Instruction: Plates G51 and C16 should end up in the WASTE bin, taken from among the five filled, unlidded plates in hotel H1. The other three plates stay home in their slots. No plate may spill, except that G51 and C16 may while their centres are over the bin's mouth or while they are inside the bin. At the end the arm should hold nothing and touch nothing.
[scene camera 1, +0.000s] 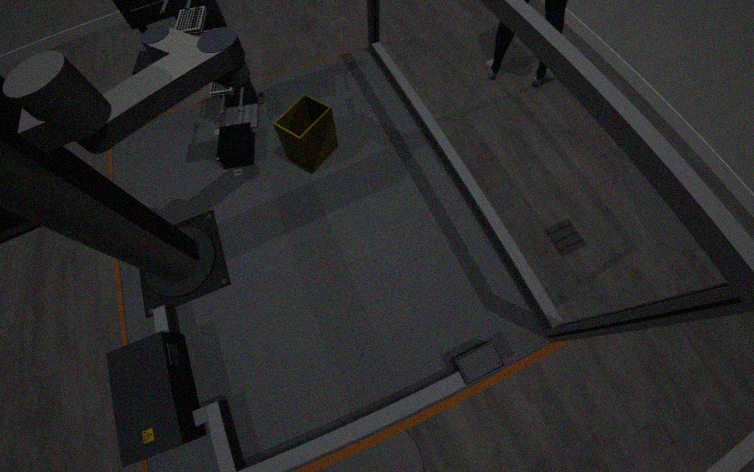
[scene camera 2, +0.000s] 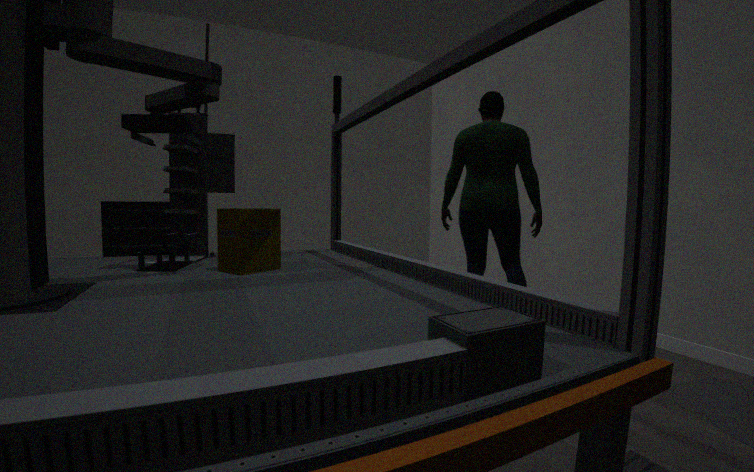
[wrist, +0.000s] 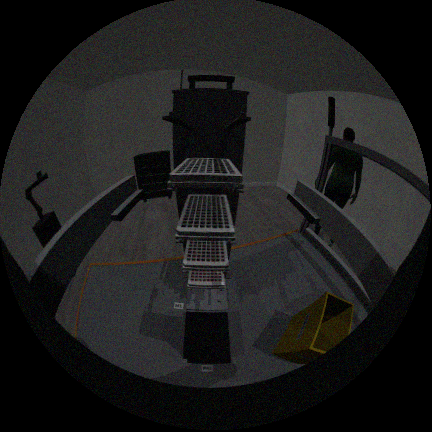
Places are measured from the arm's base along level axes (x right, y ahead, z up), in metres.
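Pixels of known places: gripper, fingertip midpoint: (scene camera 2: 176, 143) (wrist: 217, 182); arm's base, link origin: (scene camera 1: 182, 262) (scene camera 2: 5, 304).
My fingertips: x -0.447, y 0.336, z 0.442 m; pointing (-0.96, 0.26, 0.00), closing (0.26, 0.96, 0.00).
For each thing: its middle in the pictures, then the offset to it from my fingertips.
- yellow WASTE bin, body centre: (scene camera 2: 249, 239) (wrist: 312, 333) (scene camera 1: 308, 135) dx +0.215, dy +0.232, dz -0.330 m
- black block, body centre: (wrist: 206, 337) (scene camera 2: 165, 257) (scene camera 1: 236, 144) dx +0.076, dy -0.034, dz -0.395 m
- low box, body centre: (scene camera 2: 485, 348) (scene camera 1: 476, 362) dx +1.114, dy +0.414, dz -0.392 m
Hotel H1 (wrist: 210, 125) (scene camera 2: 203, 183) stands upright ahead of the fingers. In the wrist view several unlidded plates sit level in its slots: a top one (wrist: 206, 170), one below it (wrist: 206, 215), a third (wrist: 206, 251) and a low one (wrist: 206, 278). The bracket above them holds no plate. I cannot read plate names. My gripper (wrist: 217, 182) (scene camera 2: 143, 138) is open and empty, facing the hotel; the arm hides it in scene camera 1. The yellow WASTE bin (scene camera 1: 308, 141) (scene camera 2: 248, 241) (wrist: 300, 332) stands upright to the right; its floor is hidden.
A black block (scene camera 1: 235, 145) (wrist: 207, 337) stands in front of the hotel's foot. A low box (scene camera 1: 478, 361) (scene camera 2: 486, 347) sits at the table corner. A person (scene camera 2: 492, 183) (wrist: 344, 170) stands beyond the frame rail. The arm column (scene camera 1: 111, 211) rises at the left.
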